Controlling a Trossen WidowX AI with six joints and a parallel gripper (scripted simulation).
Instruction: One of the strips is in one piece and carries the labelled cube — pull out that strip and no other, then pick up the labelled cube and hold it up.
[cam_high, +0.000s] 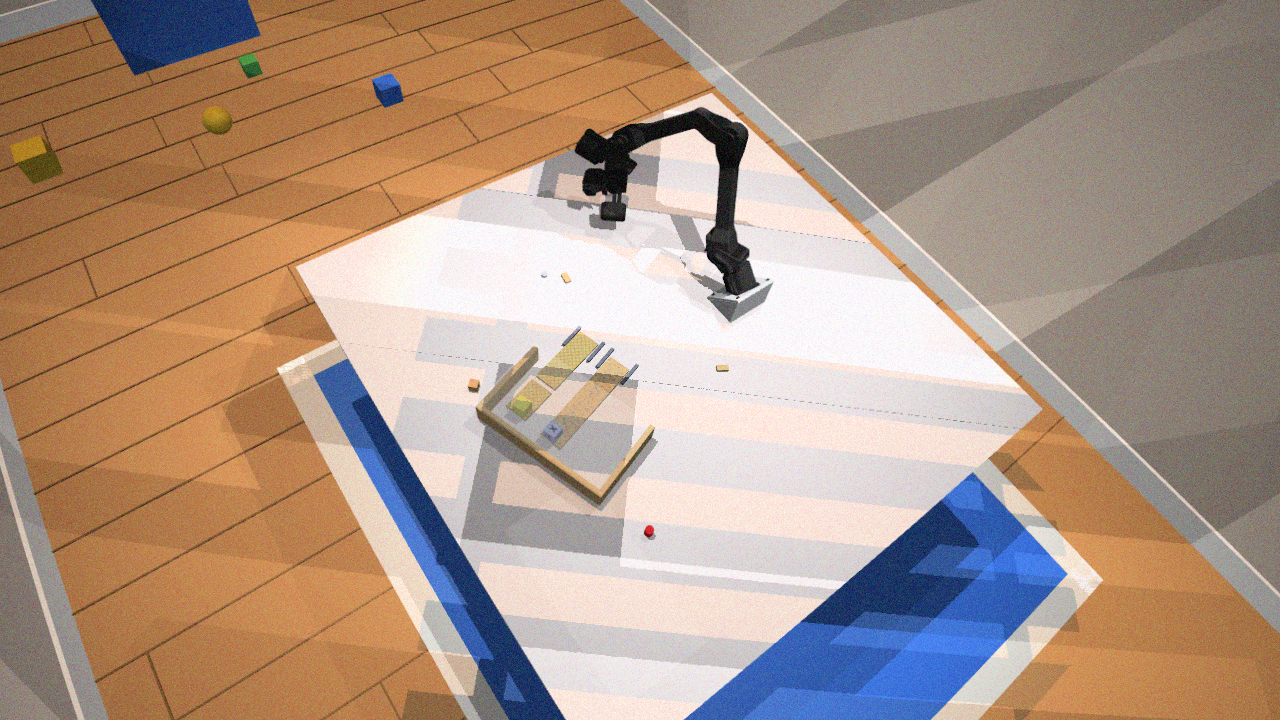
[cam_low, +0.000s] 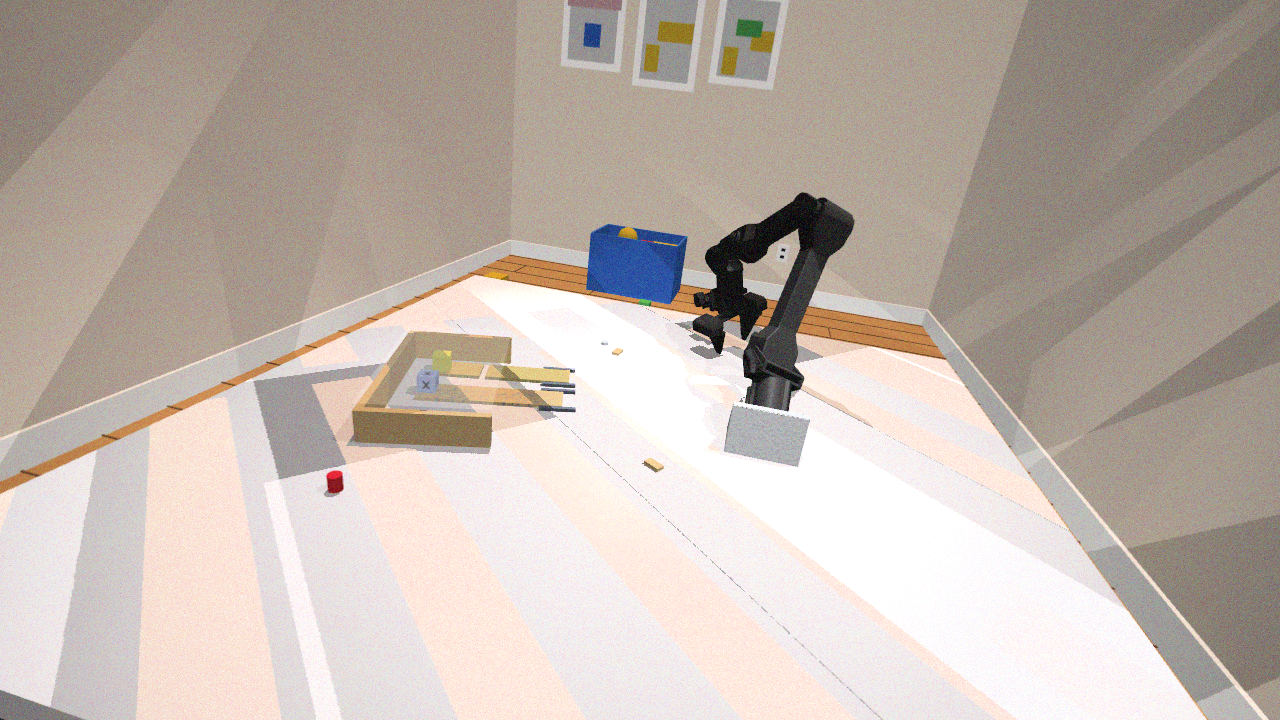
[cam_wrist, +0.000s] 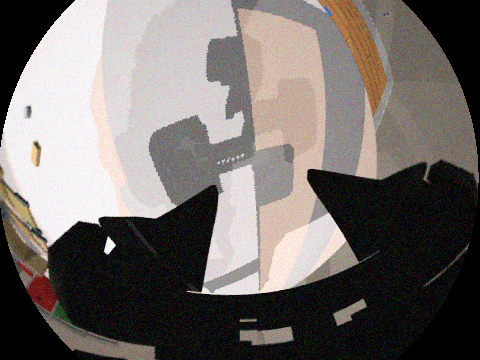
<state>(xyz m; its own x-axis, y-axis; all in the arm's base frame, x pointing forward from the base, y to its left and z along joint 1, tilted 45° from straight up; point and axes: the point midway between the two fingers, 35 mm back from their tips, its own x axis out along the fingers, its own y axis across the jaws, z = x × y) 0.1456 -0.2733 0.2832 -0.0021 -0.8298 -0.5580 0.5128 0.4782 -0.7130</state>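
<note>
The strip lies 38 cm to the left of my gripper tip, 31 cm ahead of it and 1 cm below it. From my gripper tip the other things lie so: red cylinder (81 cm to the left, 34 cm ahead).
</note>
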